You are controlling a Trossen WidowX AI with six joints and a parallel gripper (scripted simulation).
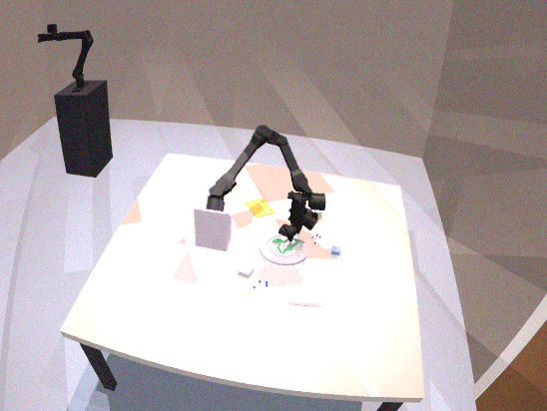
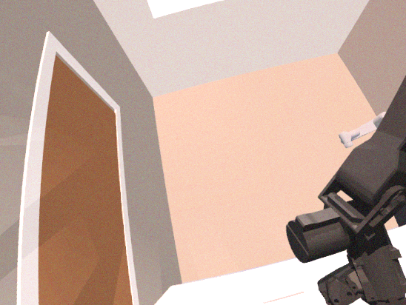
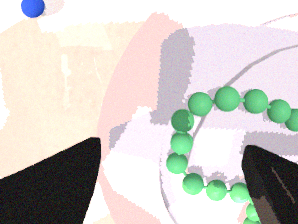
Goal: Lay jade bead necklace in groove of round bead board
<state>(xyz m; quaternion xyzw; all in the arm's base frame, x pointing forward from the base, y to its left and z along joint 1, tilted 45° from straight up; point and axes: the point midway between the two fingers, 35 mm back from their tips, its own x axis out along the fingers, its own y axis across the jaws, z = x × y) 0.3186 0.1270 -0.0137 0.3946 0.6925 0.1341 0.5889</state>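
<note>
My gripper tip is now 60 mm to the left of the round white bead board, 30 mm past it and 10 mm above it. From my gripper tip the other things lie so: yellow sheet 190 mm to the left, 170 mm behind, 20 mm below; blue block 180 mm ahead, 30 mm to the right, 10 mm below; cream block 190 mm to the left, 90 mm ahead.
</note>
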